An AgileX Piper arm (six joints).
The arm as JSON. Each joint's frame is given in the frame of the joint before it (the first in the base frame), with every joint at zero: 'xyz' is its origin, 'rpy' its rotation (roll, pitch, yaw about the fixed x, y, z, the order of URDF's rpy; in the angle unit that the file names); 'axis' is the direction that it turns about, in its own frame. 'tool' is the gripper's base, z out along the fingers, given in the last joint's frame.
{
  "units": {
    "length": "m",
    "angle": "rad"
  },
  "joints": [
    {
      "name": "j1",
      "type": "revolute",
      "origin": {
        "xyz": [
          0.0,
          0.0,
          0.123
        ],
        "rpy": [
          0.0,
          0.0,
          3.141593
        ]
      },
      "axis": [
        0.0,
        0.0,
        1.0
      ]
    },
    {
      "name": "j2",
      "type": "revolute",
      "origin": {
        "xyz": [
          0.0,
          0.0,
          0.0
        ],
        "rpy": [
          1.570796,
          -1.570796,
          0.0
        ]
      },
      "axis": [
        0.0,
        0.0,
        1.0
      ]
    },
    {
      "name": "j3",
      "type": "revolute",
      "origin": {
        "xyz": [
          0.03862,
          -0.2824,
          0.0
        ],
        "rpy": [
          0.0,
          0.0,
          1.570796
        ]
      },
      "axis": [
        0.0,
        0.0,
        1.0
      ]
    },
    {
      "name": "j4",
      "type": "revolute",
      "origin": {
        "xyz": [
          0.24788,
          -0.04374,
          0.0
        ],
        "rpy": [
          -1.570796,
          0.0,
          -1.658
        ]
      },
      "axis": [
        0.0,
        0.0,
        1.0
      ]
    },
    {
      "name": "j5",
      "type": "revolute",
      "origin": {
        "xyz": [
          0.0,
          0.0,
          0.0
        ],
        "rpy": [
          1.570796,
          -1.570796,
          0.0
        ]
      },
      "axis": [
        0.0,
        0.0,
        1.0
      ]
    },
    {
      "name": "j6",
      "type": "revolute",
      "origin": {
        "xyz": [
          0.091,
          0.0,
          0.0
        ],
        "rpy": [
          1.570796,
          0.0,
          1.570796
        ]
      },
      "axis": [
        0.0,
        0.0,
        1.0
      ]
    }
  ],
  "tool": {
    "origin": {
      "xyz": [
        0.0,
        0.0,
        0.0
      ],
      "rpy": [
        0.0,
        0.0,
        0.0
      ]
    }
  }
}
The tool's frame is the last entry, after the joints.
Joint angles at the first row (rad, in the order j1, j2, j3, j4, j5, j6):
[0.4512, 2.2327, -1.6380, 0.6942, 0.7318, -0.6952]
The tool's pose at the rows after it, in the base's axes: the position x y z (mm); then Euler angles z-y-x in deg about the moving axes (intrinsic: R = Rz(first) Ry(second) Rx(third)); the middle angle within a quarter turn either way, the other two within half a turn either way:
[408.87 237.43 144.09 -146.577 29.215 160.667]
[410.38 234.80 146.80 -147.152 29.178 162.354]
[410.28 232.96 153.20 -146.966 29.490 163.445]
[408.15 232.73 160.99 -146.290 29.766 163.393]
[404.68 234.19 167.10 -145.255 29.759 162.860]
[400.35 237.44 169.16 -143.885 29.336 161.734]
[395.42 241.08 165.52 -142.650 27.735 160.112]
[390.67 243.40 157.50 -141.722 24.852 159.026]
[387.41 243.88 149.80 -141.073 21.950 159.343]
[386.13 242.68 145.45 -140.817 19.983 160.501]
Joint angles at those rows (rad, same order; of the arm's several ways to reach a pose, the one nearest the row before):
[0.4512, 2.2334, -1.6378, 0.6436, 0.7050, -0.6442]
[0.4508, 2.2253, -1.6376, 0.5967, 0.6899, -0.5971]
[0.4504, 2.2097, -1.6371, 0.5677, 0.6894, -0.5741]
[0.4507, 2.1919, -1.6367, 0.5667, 0.7062, -0.5783]
[0.4538, 2.1780, -1.6364, 0.5761, 0.7302, -0.5929]
[0.4594, 2.1735, -1.6364, 0.5983, 0.7600, -0.6205]
[0.4658, 2.1811, -1.6364, 0.6177, 0.7996, -0.6407]
[0.4726, 2.1966, -1.6363, 0.6107, 0.8409, -0.6329]
[0.4792, 2.2101, -1.6363, 0.5758, 0.8674, -0.6017]
[0.4829, 2.2162, -1.6359, 0.5336, 0.8780, -0.5660]

